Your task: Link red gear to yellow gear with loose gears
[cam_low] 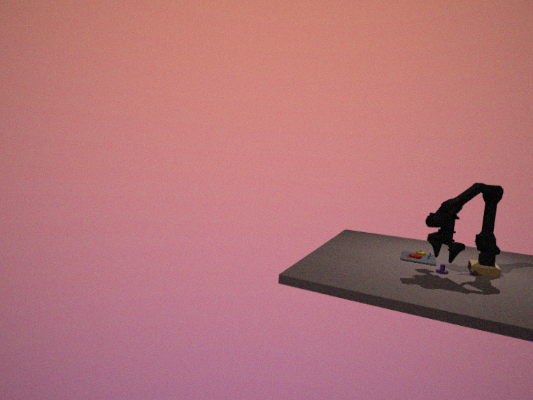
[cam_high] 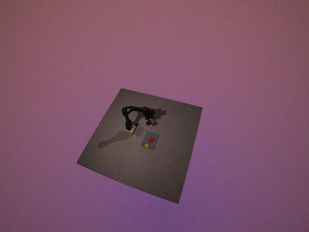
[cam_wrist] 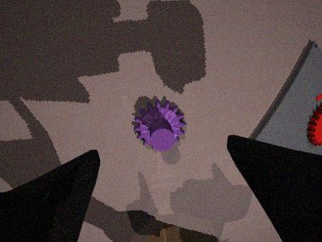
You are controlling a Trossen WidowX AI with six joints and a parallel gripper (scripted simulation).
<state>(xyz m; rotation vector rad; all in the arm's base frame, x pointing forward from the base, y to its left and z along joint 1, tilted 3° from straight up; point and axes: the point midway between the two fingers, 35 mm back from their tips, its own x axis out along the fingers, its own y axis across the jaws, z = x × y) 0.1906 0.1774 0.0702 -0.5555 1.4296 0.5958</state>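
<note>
Right now the purple gear is 5 cm below my gripper tip. The rest, counted from my gripper tip: red arrow: 17 cm ahead, 17 cm to the right, 5 cm below; red gear: 14 cm ahead, 19 cm to the right, 5 cm below; yellow gear: 12 cm ahead, 29 cm to the right, 5 cm below.
</note>
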